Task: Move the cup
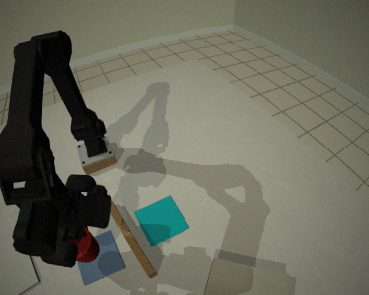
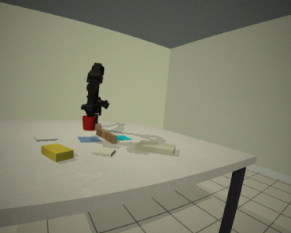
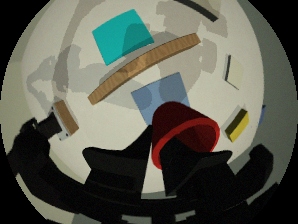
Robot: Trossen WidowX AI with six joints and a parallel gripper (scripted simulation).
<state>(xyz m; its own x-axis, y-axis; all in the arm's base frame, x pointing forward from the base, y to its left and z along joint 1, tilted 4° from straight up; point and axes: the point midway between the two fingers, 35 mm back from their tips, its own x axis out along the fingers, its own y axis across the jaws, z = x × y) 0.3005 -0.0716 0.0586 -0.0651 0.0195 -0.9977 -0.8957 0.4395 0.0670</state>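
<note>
Now: the teal pad 18 cm to the left of my gripper tip, 10 cm below it and 1 cm behind it. From my gripper tip the other things lie so: white plate: 23 cm to the right, 8 cm below, 1 cm ahead; wooden bar: 8 cm to the left, 8 cm below, 1 cm ahead; red cup: 3 cm ahead, 2 cm to the right.
</note>
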